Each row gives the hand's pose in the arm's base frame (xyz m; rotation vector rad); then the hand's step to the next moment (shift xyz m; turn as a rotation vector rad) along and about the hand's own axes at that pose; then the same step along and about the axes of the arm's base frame.
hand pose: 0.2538 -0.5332 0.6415 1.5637 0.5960 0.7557
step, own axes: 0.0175 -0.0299 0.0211 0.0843 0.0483 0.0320
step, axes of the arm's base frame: 0.0288 0.0031 -0.0284 0.0769 0.0357 0.0572
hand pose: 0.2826 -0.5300 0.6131 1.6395 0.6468 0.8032
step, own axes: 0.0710 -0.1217 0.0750 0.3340 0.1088 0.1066
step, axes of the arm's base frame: 0.1032 0.0347 -0.1167 0.2891 0.1709 0.1483
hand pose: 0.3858 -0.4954 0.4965 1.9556 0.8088 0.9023
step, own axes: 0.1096 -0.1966 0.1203 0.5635 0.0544 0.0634
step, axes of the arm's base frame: 0.1168 0.1286 -0.1869 0.3660 0.3947 0.1864
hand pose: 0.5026 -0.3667 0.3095 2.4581 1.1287 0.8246
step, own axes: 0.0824 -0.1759 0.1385 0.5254 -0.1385 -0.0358
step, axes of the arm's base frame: 0.0254 0.1701 -0.1653 0.1715 0.4932 0.1546
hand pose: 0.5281 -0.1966 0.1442 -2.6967 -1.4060 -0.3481
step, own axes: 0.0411 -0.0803 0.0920 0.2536 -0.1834 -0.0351
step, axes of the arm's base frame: -0.0279 0.0952 -0.0823 -0.0154 0.3020 0.0880
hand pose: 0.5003 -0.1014 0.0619 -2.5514 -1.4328 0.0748
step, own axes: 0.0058 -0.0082 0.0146 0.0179 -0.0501 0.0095
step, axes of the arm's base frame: -0.0060 0.0114 -0.0122 -0.0340 0.0419 0.0023
